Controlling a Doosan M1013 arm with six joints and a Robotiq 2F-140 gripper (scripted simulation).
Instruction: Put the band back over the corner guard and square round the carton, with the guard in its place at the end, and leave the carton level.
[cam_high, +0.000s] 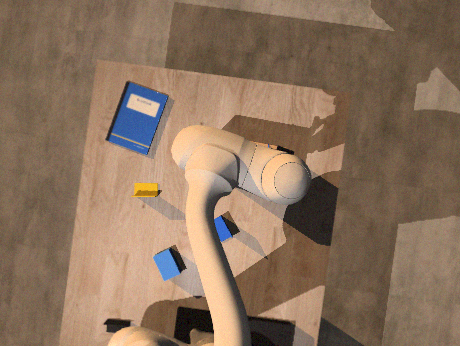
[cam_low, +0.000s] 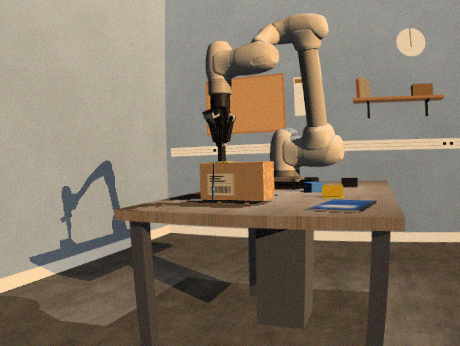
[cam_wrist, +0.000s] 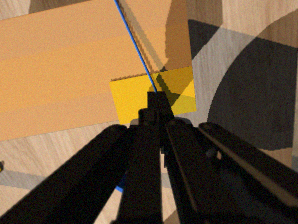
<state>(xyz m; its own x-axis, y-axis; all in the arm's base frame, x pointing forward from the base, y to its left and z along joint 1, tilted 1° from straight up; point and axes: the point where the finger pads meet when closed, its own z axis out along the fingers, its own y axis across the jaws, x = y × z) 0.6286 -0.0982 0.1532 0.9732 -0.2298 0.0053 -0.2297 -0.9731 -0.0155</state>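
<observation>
Now: hand 5 cm above the yellow corner guard. From my hand the other things lie so: blue block (34 cm behind, 29 cm to the left, 16 cm below); small black object (57 cm behind, 44 cm to the left, 17 cm below); brown carton (10 cm below, 8 cm to the left, 5 cm ahead).
</observation>
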